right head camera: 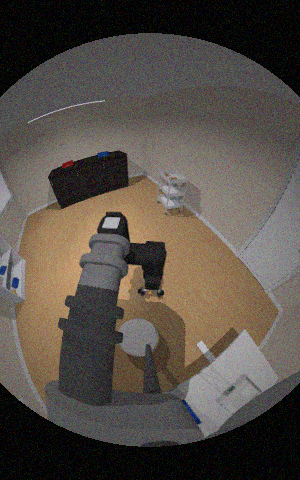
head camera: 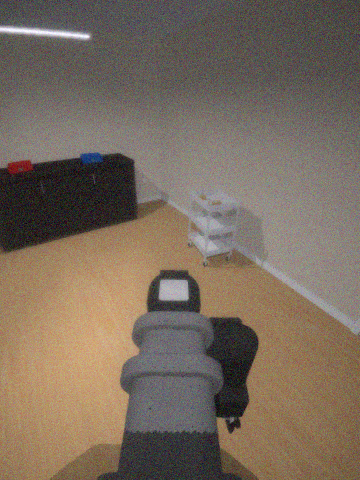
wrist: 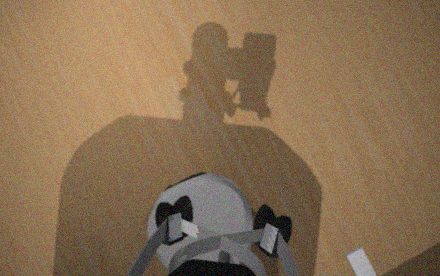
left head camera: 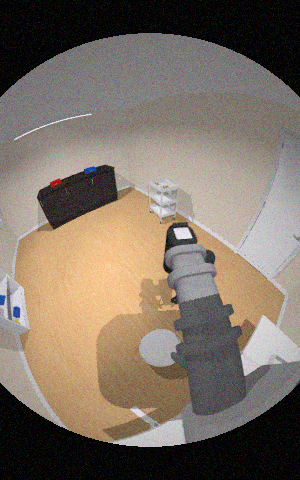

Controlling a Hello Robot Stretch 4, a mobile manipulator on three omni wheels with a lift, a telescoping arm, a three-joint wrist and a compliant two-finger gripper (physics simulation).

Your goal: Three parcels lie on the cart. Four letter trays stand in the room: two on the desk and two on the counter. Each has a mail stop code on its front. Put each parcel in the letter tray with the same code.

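Places are measured from the robot's base along level axes (x ahead, y left, z up), in metres.
Pixels of known places: gripper, between the fingertips: [right head camera: 150,293] [wrist: 223,216]; robot's base, origin of its link: [right head camera: 138,336] [wrist: 204,218] [left head camera: 159,346].
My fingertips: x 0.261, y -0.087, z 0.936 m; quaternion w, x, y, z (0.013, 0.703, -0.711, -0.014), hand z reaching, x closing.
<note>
Ahead of a thing's pixels: the offset from my fingertips to its top centre. "spot": to the spot under its first point. Level surfaces: height alone.
The white cart [head camera: 212,246] [left head camera: 164,209] [right head camera: 171,202] stands by the far right wall. Two small orange-brown parcels show on its top, one [head camera: 202,197] left of the other @(dx +1.897, dy -0.290, dz -0.249 m) [head camera: 216,203]. The black counter [head camera: 70,202] [left head camera: 82,197] [right head camera: 92,181] stands at the far left, with a red tray [head camera: 20,167] [left head camera: 56,183] [right head camera: 68,164] and a blue tray [head camera: 91,158] [left head camera: 90,170] [right head camera: 103,154] on top. Codes are too small to read. My gripper [right head camera: 151,293] [wrist: 223,216] is open and empty, hanging above my base. The white desk @(dz -0.244 m) [right head camera: 250,347] is at the lower right, bearing a pale tray @(spot: dx -0.706, dy -0.510, dz -0.212 m) [right head camera: 225,393] and a blue tray's edge @(spot: dx -0.827, dy -0.302, dz -0.243 m) [right head camera: 191,412].
A white shelf unit [left head camera: 18,327] [right head camera: 17,298] with blue items stands at the left wall. A pale door [left head camera: 272,210] is in the right wall. A desk leg [wrist: 361,262] shows near my base. Wooden floor @(dz -0.963 m) [head camera: 100,290] lies between me, the counter and the cart.
</note>
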